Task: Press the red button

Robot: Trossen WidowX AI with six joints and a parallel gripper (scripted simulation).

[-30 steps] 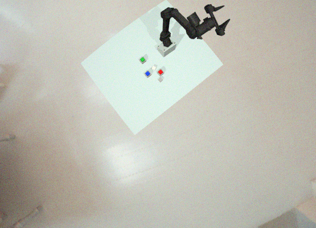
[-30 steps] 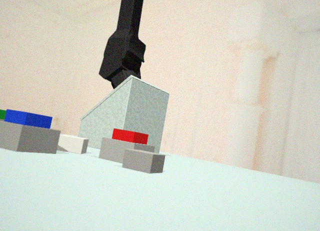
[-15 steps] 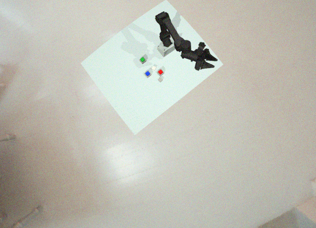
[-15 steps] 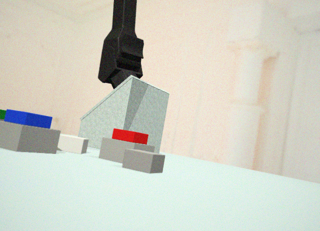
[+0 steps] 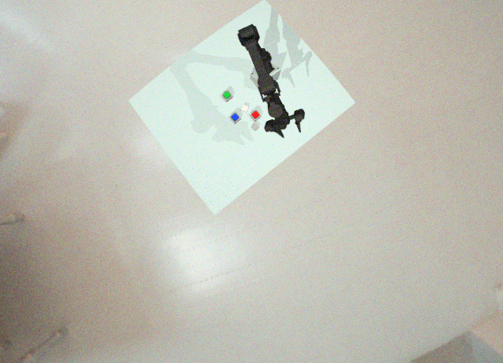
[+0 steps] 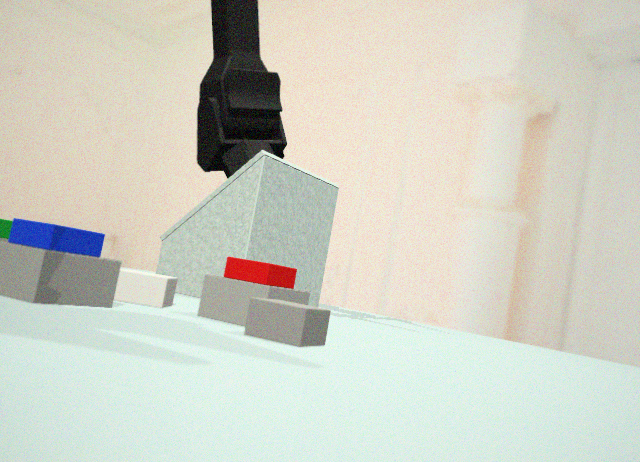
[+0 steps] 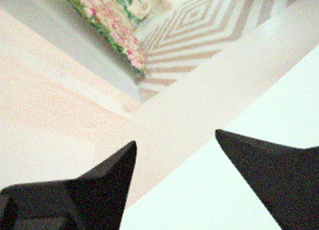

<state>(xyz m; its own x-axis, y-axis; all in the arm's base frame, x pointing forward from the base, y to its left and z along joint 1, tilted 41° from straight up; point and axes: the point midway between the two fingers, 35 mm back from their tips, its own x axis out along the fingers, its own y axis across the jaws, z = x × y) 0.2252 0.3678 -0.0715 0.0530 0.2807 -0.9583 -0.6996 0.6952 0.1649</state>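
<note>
The red button lies 260 mm below my gripper tip and 230 mm to the right of it. The rest, counted from my gripper tip: blue button 300 mm to the right, 260 mm below, 100 mm ahead; grey block 290 mm below, 180 mm to the right, 50 mm ahead; white block 300 mm to the right, 290 mm below, 20 mm ahead.
</note>
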